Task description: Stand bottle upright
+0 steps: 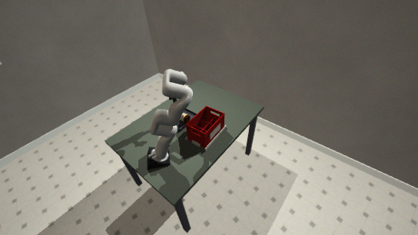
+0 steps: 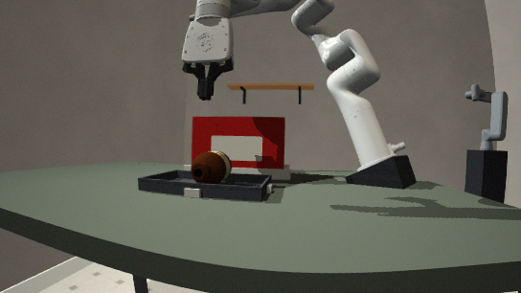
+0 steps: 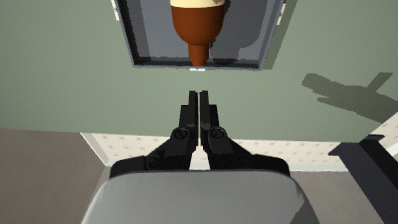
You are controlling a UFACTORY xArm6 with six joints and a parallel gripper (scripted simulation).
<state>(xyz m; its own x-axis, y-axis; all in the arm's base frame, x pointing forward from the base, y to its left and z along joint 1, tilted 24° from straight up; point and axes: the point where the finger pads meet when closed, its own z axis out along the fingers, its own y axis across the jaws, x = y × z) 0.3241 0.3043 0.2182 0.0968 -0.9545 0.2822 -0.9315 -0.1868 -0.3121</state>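
The brown bottle is 160 mm below my hand, 50 mm to the right of it and 10 mm ahead of it. Round my hand: dark tray 190 mm below, 50 mm to the right; then crate 340 mm to the right, 120 mm below, 10 mm ahead.
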